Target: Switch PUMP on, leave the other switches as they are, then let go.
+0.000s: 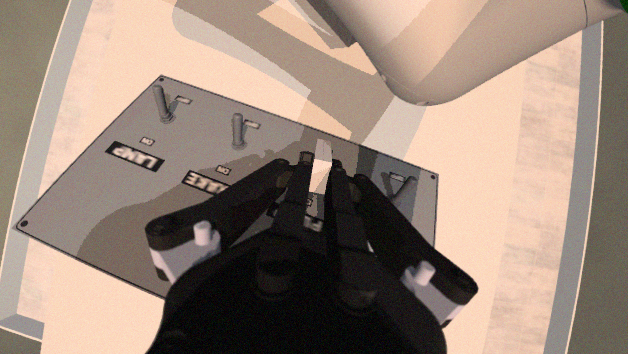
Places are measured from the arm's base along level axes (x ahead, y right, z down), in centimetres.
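Pixels of known places: gripper, fingertip midpoint: (321, 152).
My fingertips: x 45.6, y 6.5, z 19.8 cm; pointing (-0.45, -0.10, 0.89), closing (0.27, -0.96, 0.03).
Behind a point stands the place of what it marks.
My gripper (321, 152) @(x 45.6, y 6.5, z 19.8 cm) is shut, with a narrow pale strip showing between the fingertips and no lever visible in its grip. It is over the grey switch panel (120, 200) @(x 49.4, y 31.8, z 20.2 cm), in front of the PUMP switch position. The PUMP label (314, 223) @(x 54.3, y 8.0, z 22.5 cm) shows in part between the fingers; the PUMP lever is hidden, so its position cannot be told. The LAMP lever (162, 105) @(x 36.5, y 28.1, z 23.0 cm) at upper left and the lever (238, 131) @(x 41.4, y 17.2, z 22.7 cm) above the partly covered label ending in AKE (205, 183) @(x 48.0, y 21.9, z 22.4 cm) both tip toward the panel's top edge, the OFF side. A further lever (404, 191) @(x 51.1, y -4.1, z 22.5 cm) stands at right, partly covered.
A large pale rounded arm part (440, 55) @(x 38.4, y -4.9, z 14.1 cm) fills the upper right, beyond the panel's far edge. The panel lies on a light table top (480, 165) @(x 48.1, y -25.8, z 34.1 cm) with a grey-blue edge (575, 200) at right. Shadows fall across the panel and the table.
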